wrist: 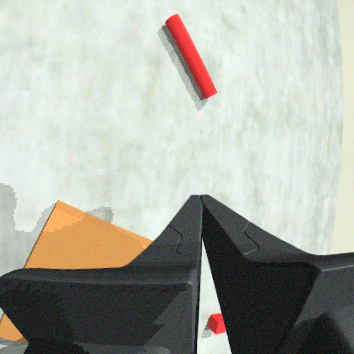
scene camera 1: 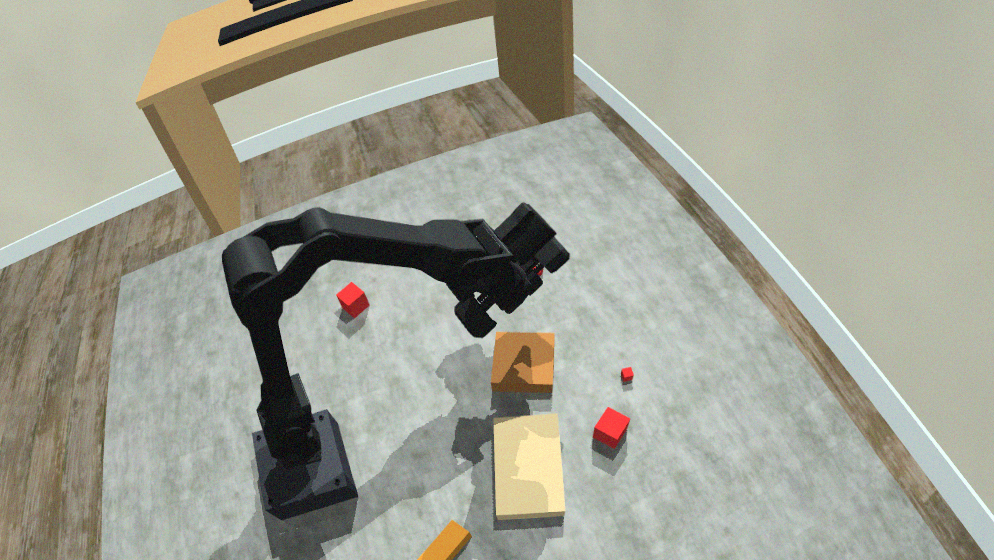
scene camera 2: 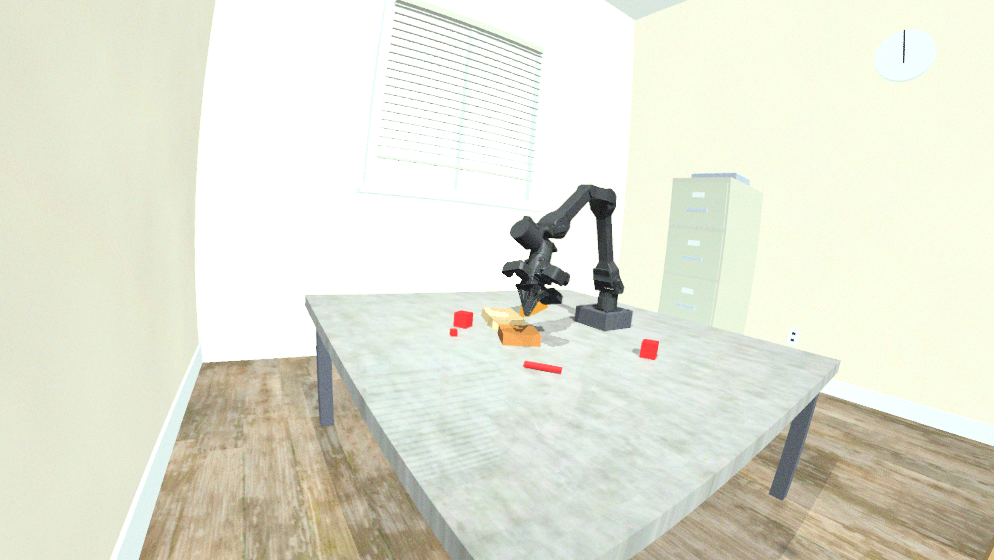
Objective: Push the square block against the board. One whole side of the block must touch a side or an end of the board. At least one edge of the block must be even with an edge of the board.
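Places are measured from the arm's base along level axes (x right, y back, z down), in metres.
Pixels of known places: gripper, fingertip midpoint: (wrist: 198, 202) (scene camera 1: 527, 290) (scene camera 2: 526, 315); arm's base, link origin: (scene camera 1: 299, 446) (scene camera 2: 606, 309).
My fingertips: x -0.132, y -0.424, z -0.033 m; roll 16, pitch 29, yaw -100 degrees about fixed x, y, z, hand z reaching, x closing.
Ahead of a thing's pixels: the offset from my fingertips to its middle. "pt": to the spot under its first point.
The orange square block @[dy +0.040, dx +0.081, dz +0.074 m] (scene camera 1: 528, 344) (scene camera 2: 521, 339) (wrist: 80, 242) lies flat on the table. The pale yellow board @[dy +0.096, dx +0.257, dz +0.074 m] (scene camera 1: 532, 466) (scene camera 2: 495, 317) lies flat near it. In scene view 1 a narrow gap separates the block's lower side from the board's upper short end; these two sides look roughly parallel, and the left and right edges of both look nearly in line. My gripper (scene camera 1: 513, 304) (scene camera 2: 527, 313) (wrist: 198, 202) is shut and empty, above the table by the block's side away from the board. In the wrist view the fingers hide part of the block.
A red cylinder @[dy -0.033, dx -0.124, dz +0.082 m] (scene camera 2: 542, 367) (wrist: 192, 57) lies beyond the block. A small red cube @[dy -0.110, dx +0.165, dz +0.081 m] (scene camera 1: 626, 374) (scene camera 2: 453, 332) (wrist: 216, 323) and a larger one @[dy -0.042, dx +0.247, dz +0.069 m] (scene camera 1: 611, 427) (scene camera 2: 463, 319) stand to one side. Another red cube @[dy +0.292, dx -0.155, dz +0.069 m] (scene camera 1: 353, 299) (scene camera 2: 648, 349) and an orange bar @[pt dy +0.246, dx +0.334, dz +0.058 m] (scene camera 1: 445, 541) lie farther off.
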